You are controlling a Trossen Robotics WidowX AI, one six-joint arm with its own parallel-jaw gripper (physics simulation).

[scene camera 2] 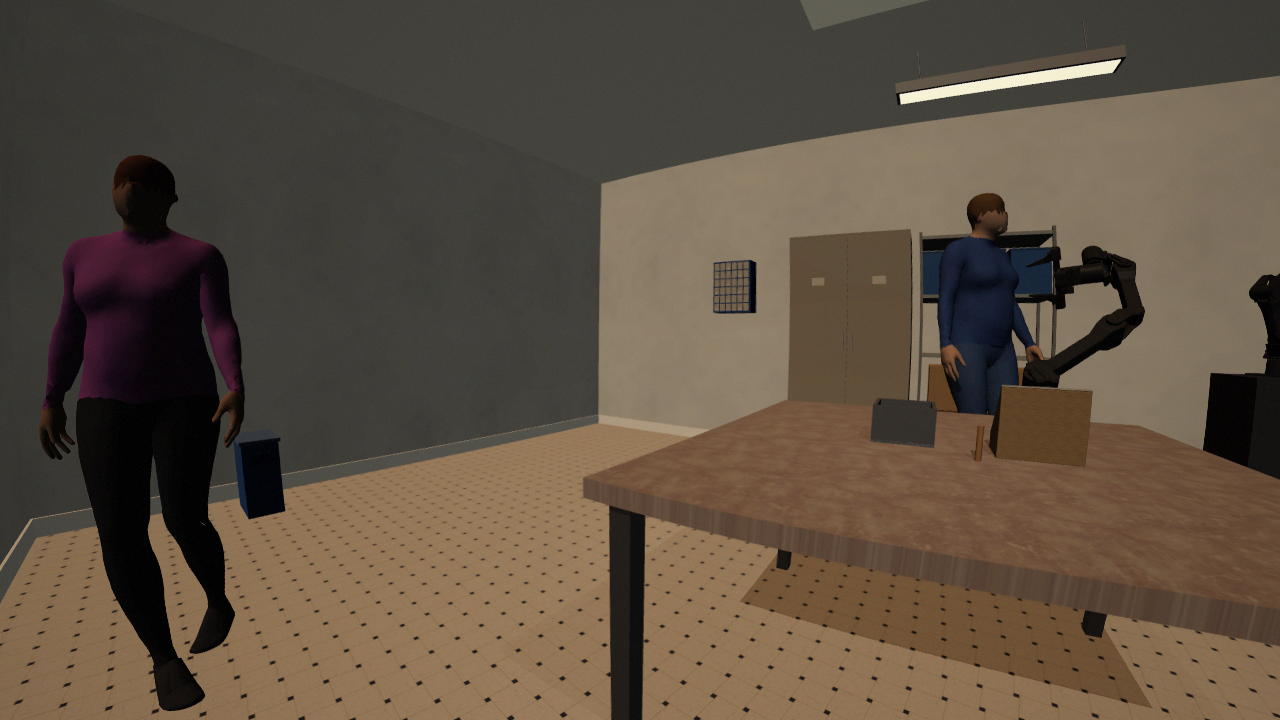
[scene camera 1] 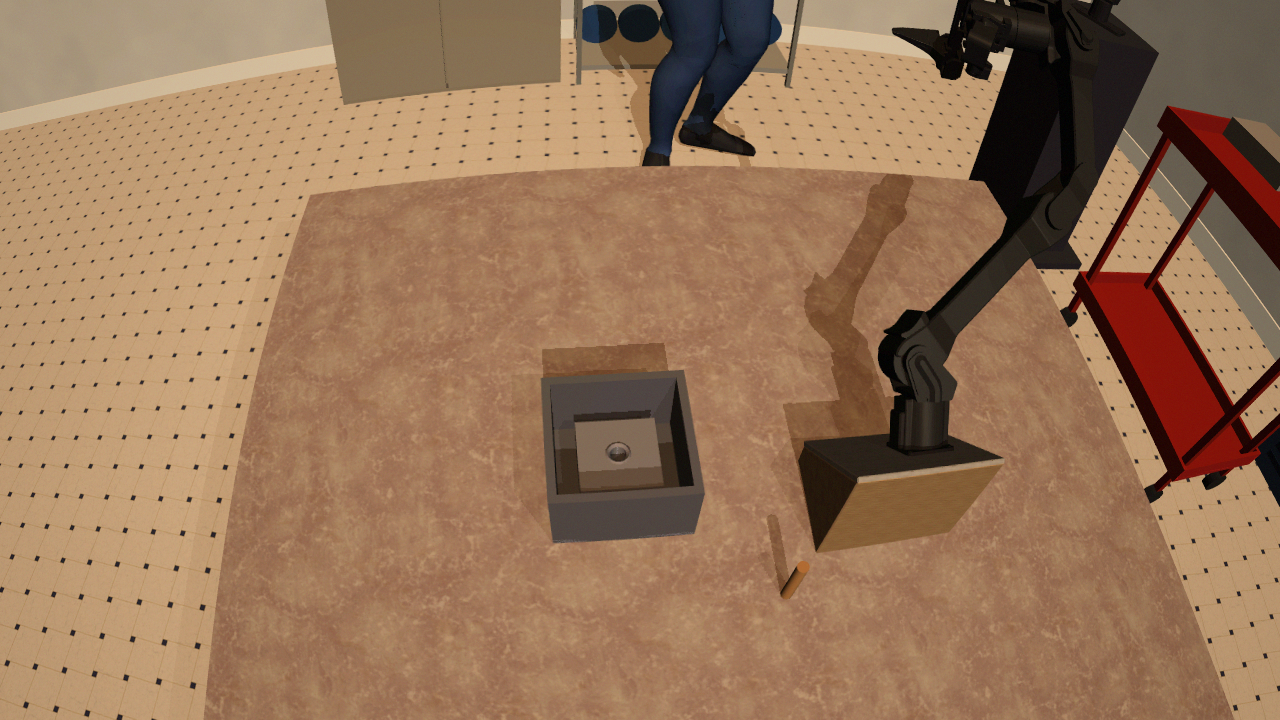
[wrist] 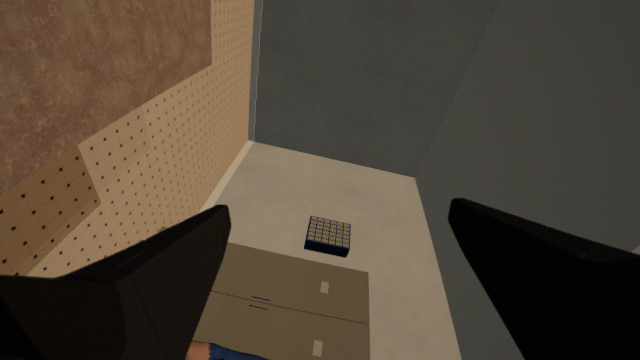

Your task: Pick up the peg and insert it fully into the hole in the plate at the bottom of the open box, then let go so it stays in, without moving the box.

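Frame: origin at the arm's base, x ahead, y left, z up, level; centimetres.
Seen in the pictures: gripper, fingertip midpoint: (scene camera 2: 1027, 281) (scene camera 1: 897, 4) (wrist: 341, 212); arm's base, link origin: (scene camera 2: 1048, 413) (scene camera 1: 919, 447).
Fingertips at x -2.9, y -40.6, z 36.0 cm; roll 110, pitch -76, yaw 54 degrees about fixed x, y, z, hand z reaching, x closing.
Pixels of each thing's top centre, then the offset from my fingertips to it. Level surfaces: height alone.
- orange-brown peg, top centre: (scene camera 1: 803, 566) (scene camera 2: 981, 425) dx +19.4, dy +51.8, dz -38.4 cm
- open grey box, top centre: (scene camera 1: 619, 433) (scene camera 2: 905, 403) dx +36.7, dy +34.4, dz -36.7 cm
- light plate, top centre: (scene camera 1: 618, 452) dx +36.7, dy +34.4, dz -40.4 cm
- table, surface height: dz -46.4 cm
The orange-brown peg (scene camera 1: 794, 580) (scene camera 2: 979, 444) stands upright on the table, in front of the arm's wooden base block. The open grey box (scene camera 1: 623, 519) (scene camera 2: 904, 424) stands left of the block. In scene camera 1, the light plate (scene camera 1: 592, 447) lies at its bottom with a round hole (scene camera 1: 617, 452) near the middle, with no peg in it. My gripper (scene camera 1: 921, 51) (scene camera 2: 1035, 282) (wrist: 341, 212) is open and empty, raised high beyond the table's back right, far from peg and box. Peg, box and plate do not show in the wrist view.
The base block (scene camera 1: 908, 510) (scene camera 2: 1043, 425) stands on the table (scene camera 1: 402, 608) (scene camera 2: 805, 501) (wrist: 100, 60), right of the box. A person in blue (scene camera 1: 671, 71) (scene camera 2: 980, 295) stands behind the table. A red cart (scene camera 1: 1154, 358) stands at the right. A cabinet (scene camera 2: 819, 331) (wrist: 295, 280) stands at the wall.
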